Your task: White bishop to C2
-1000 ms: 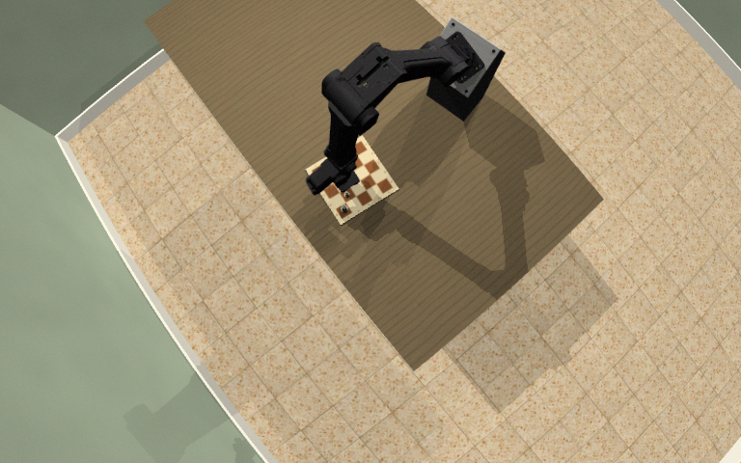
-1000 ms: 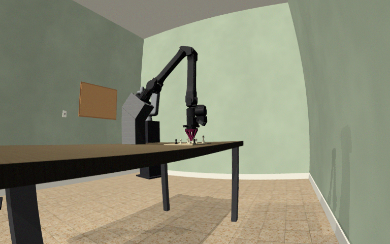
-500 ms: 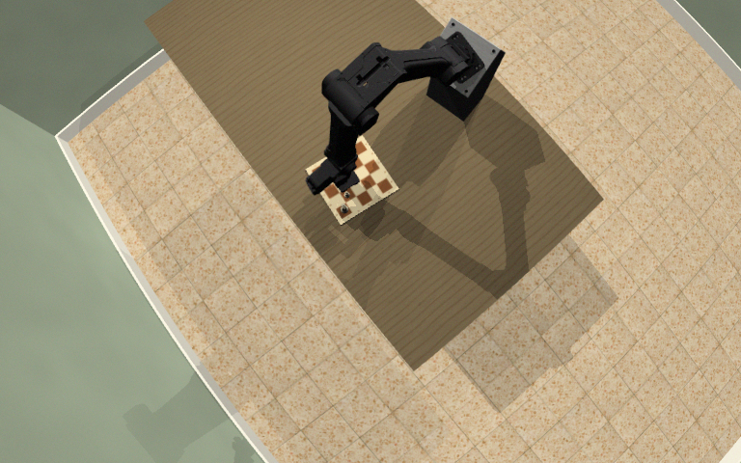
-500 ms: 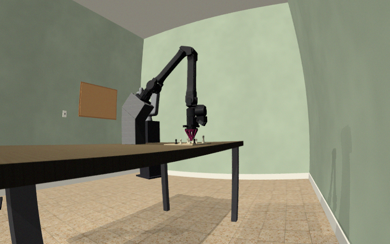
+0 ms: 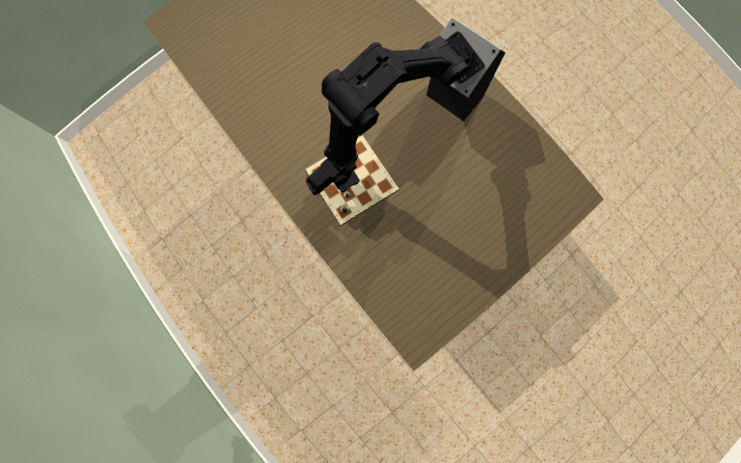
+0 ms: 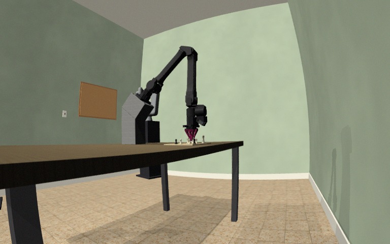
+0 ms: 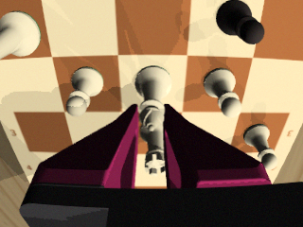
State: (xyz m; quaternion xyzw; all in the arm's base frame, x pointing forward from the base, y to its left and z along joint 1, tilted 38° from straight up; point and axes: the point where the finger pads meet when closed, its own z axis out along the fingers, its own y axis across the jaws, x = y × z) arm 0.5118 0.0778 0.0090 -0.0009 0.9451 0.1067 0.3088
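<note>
The white bishop lies 1 cm ahead of my hand. The rest, counted from my hand: large white piece: 4 cm ahead, 8 cm to the left; then small chessboard: 3 cm behind, 3 cm below.
</note>
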